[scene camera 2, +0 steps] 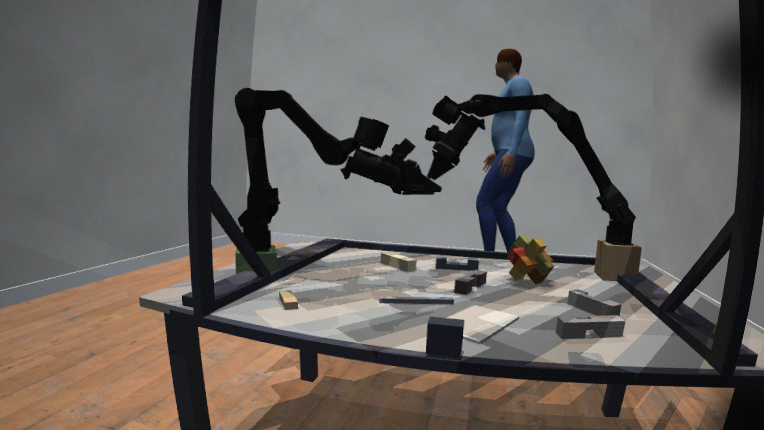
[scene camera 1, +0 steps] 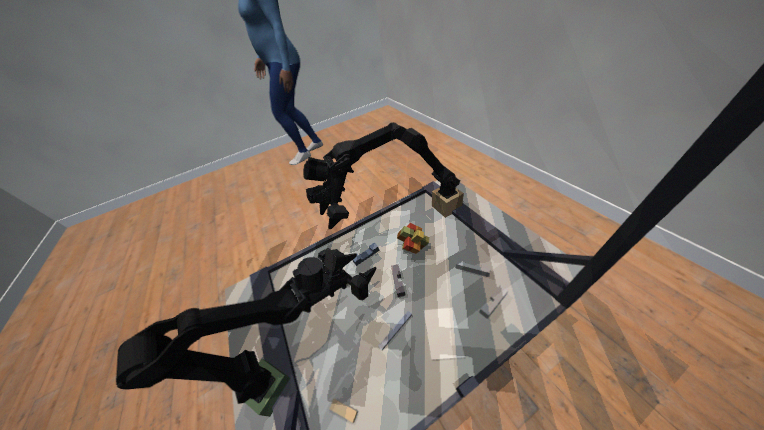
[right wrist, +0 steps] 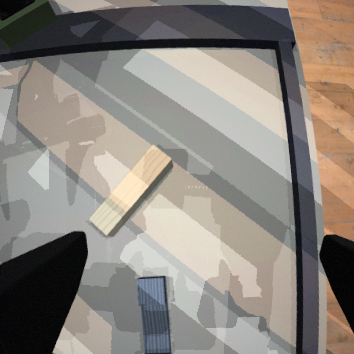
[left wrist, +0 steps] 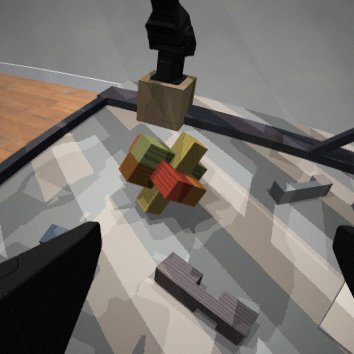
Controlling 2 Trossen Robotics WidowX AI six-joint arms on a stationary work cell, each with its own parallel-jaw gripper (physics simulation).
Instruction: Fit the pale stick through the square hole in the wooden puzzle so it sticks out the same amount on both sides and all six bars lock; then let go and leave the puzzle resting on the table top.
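Frame: origin at the left arm's base, x right, y up, z back, level; metres.
Seen in the pictures: left gripper, fingertip midpoint: [scene camera 2: 437, 191] [scene camera 1: 365, 261] [left wrist: 221, 236]; right gripper, fingertip midpoint: [scene camera 2: 430, 178] [scene camera 1: 325, 221] [right wrist: 207, 246]; left arm's base, link origin: [scene camera 2: 255, 249] [scene camera 1: 260, 384] [right wrist: 13, 1]; right arm's base, link origin: [scene camera 2: 619, 243] [scene camera 1: 447, 192] [left wrist: 168, 77].
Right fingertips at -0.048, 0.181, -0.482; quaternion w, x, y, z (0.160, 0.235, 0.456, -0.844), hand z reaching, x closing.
Pixels of each thing's top centre, then the offset from my right fingertips to it, as dx, dy, dz.
- pale stick, top centre: [right wrist: 129, 188] [scene camera 2: 398, 256] +0.028, -0.213, +0.100
- notched blue bar, top centre: [right wrist: 153, 331] [scene camera 2: 457, 258] [scene camera 1: 364, 252] +0.087, -0.213, -0.052
- notched brown bar, top centre: [left wrist: 205, 290] [scene camera 2: 471, 275] [scene camera 1: 397, 278] +0.265, -0.213, +0.005
- short tan block, top centre: [scene camera 2: 288, 295] [scene camera 1: 342, 410] +0.286, -0.228, +0.422
The wooden puzzle [scene camera 1: 412, 238] [scene camera 2: 530, 260] [left wrist: 170, 182], a cluster of red, orange, green and yellow bars, rests tilted on the table near the right arm's base. I cannot make out its square hole. The pale stick [scene camera 2: 398, 261] [right wrist: 132, 190] lies flat on the table, apart from the puzzle; the left arm hides it in scene camera 1. My left gripper [scene camera 1: 364, 263] [scene camera 2: 435, 188] [left wrist: 221, 236] is open and empty, high above the table and facing the puzzle. My right gripper [scene camera 1: 327, 219] [scene camera 2: 430, 176] [right wrist: 207, 246] is open and empty, high above the pale stick.
A notched blue bar [scene camera 1: 366, 254] [scene camera 2: 457, 266] [right wrist: 155, 315] lies near the pale stick. A notched brown bar [scene camera 1: 398, 280] [scene camera 2: 462, 285] [left wrist: 205, 297] lies between it and the puzzle. Grey bars [scene camera 2: 593, 302] and a short tan block [scene camera 1: 343, 411] [scene camera 2: 288, 299] lie farther off. The gripper tips are close together in scene camera 2.
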